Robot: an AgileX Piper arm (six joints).
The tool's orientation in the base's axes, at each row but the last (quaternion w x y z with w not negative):
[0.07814 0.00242 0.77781 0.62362]
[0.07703 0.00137 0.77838 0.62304]
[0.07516 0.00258 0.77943 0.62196]
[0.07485 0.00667 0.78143 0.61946]
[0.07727 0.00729 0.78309 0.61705]
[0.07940 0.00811 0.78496 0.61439]
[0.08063 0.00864 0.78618 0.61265]
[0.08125 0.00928 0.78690 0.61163]
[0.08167 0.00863 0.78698 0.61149]
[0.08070 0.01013 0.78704 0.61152]
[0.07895 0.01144 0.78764 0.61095]
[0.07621 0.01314 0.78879 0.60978]
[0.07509 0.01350 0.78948 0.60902]
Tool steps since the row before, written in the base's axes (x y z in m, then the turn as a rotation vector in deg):
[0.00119 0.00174 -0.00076 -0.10 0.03 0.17]
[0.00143 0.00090 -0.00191 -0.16 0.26 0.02]
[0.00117 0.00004 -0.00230 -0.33 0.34 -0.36]
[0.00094 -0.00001 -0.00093 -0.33 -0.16 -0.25]
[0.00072 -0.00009 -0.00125 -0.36 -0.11 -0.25]
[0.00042 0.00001 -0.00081 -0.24 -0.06 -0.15]
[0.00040 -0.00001 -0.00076 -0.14 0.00 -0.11]
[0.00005 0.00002 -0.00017 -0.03 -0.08 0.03]
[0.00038 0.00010 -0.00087 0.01 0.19 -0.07]
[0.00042 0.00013 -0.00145 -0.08 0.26 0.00]
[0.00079 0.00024 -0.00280 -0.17 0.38 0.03]
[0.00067 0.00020 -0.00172 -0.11 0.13 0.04]
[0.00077 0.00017 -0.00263 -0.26 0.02 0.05]
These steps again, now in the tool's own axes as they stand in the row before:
[-0.00091 -0.00046 0.00200 0.08 0.18 -0.02]
[-0.00110 -0.00179 0.00145 0.18 0.09 0.23]
[-0.00089 -0.00233 0.00067 0.40 -0.24 0.37]
[-0.00083 -0.00098 0.00031 0.34 -0.25 -0.14]
[-0.00058 -0.00129 0.00029 0.37 -0.24 -0.10]
[-0.00032 -0.00082 0.00025 0.25 -0.14 -0.06]
[-0.00031 -0.00077 0.00022 0.15 -0.09 0.01]
[-0.00003 -0.00016 0.00007 0.02 0.01 -0.09]
[-0.00026 -0.00085 0.00036 0.02 -0.02 0.20]
[-0.00023 -0.00140 0.00053 0.11 0.07 0.24]
[-0.00044 -0.00270 0.00101 0.21 0.14 0.33]
[-0.00046 -0.00166 0.00070 0.12 0.08 0.10]
[-0.00047 -0.00254 0.00092 0.25 0.07 -0.03]

